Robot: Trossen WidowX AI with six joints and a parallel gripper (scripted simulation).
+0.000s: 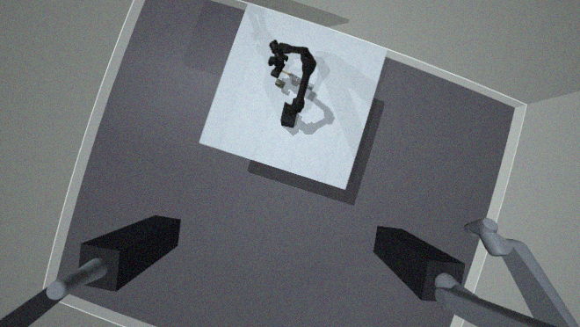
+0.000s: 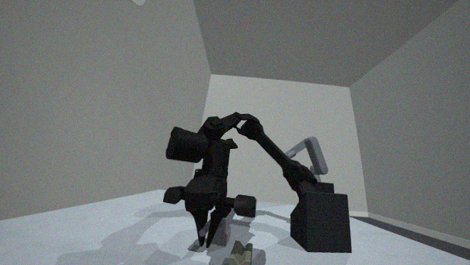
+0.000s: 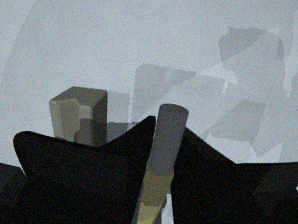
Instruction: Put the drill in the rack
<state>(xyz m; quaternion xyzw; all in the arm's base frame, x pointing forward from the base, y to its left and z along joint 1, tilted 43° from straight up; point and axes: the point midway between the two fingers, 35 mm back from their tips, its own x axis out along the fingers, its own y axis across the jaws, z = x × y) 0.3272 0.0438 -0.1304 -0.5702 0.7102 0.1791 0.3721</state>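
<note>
Right now my gripper tip is 40 mm to the left of the drill, 40 mm below it and 10 mm past it. Round my gripper tip: dark key 220 mm to the right, 70 mm behind; olive rack 80 mm behind, 30 mm below, 10 mm to the right; long grey block 190 mm to the right, 60 mm behind.
</note>
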